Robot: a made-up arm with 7 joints. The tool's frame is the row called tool.
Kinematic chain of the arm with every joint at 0, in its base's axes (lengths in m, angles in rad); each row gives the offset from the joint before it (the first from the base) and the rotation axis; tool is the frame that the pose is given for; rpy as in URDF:
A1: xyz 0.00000 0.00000 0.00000 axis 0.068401 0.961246 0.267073
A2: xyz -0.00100 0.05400 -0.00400 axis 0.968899 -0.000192 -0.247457
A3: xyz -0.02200 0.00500 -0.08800 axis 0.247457 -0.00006 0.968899
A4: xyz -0.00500 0.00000 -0.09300 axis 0.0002 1 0.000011
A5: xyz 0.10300 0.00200 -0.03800 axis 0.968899 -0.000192 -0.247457
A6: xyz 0.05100 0.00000 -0.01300 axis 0.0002 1 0.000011
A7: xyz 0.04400 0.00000 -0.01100 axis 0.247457 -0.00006 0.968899
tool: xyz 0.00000 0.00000 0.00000 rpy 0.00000 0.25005 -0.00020
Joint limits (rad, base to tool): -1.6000..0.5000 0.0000..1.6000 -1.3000..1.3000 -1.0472..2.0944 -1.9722..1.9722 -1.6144..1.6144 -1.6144..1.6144
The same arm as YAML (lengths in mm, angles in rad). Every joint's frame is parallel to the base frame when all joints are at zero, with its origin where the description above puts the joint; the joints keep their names.
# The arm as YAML. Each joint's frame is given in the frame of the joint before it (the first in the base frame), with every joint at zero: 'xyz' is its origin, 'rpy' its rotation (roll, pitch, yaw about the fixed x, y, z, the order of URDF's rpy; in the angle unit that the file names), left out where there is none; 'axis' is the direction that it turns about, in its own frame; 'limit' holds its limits. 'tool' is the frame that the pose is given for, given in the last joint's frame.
units:
  length: mm
  angle: rad
joints:
  - name: A1
    type: revolute
    origin:
      xyz: [0.0, 0.0, 0.0]
    axis: [0.068403, 0.961235, 0.26711]
    limit:
      lower: -1.6
      upper: 0.5
  - name: A2
    type: revolute
    origin:
      xyz: [-1.0, 54.0, -4.0]
    axis: [0.968889, -0.0002, -0.247497]
    limit:
      lower: 0.0
      upper: 1.6
  - name: A3
    type: revolute
    origin:
      xyz: [-22.0, 5.0, -88.0]
    axis: [0.247497, -0.0001, 0.968889]
    limit:
      lower: -1.3
      upper: 1.3
  - name: A4
    type: revolute
    origin:
      xyz: [-5.0, 0.0, -93.0]
    axis: [0.0002, 1.0, 0.0]
    limit:
      lower: -1.0472
      upper: 2.0944
  - name: A5
    type: revolute
    origin:
      xyz: [103.0, 2.0, -38.0]
    axis: [0.968889, -0.0002, -0.247497]
    limit:
      lower: -1.9722
      upper: 1.9722
  - name: A6
    type: revolute
    origin:
      xyz: [51.0, 0.0, -13.0]
    axis: [0.0002, 1.0, 0.0]
    limit:
      lower: -1.6144
      upper: 1.6144
  - name: A7
    type: revolute
    origin:
      xyz: [44.0, 0.0, -11.0]
    axis: [0.247497, -0.0001, 0.968889]
    limit:
      lower: -1.6144
      upper: 1.6144
tool:
  origin:
    xyz: [0.0, 0.0, 0.0]
    rpy: [0.0, 0.25, -0.0002]

